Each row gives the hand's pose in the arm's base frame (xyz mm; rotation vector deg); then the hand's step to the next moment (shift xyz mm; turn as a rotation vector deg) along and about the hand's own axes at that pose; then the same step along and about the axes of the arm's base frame.
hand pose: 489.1 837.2 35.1 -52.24 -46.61 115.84
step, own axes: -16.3 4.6 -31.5 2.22 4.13 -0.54
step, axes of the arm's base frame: 31.2 -8.5 -15.4 -2.12 -0.13 -4.21
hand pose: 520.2 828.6 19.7 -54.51 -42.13 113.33
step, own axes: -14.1 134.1 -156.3 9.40 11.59 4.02
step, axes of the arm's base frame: 79.2 -56.2 -182.2 -11.76 1.47 -9.92
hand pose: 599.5 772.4 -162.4 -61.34 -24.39 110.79
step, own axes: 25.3 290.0 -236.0 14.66 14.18 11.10
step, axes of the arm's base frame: 34.0 -169.7 -332.4 -20.23 5.02 -10.23
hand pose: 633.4 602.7 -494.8 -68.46 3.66 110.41
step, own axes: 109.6 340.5 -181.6 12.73 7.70 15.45
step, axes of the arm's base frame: -120.9 -230.0 -305.6 -18.60 9.89 -4.05
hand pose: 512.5 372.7 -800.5 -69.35 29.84 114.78
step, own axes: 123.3 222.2 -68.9 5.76 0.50 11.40
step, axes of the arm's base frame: -163.9 -144.3 -147.1 -8.74 9.32 0.35
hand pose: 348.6 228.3 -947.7 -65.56 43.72 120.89
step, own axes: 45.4 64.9 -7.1 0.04 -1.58 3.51
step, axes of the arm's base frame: -64.2 -36.2 -30.0 -0.65 3.57 1.27
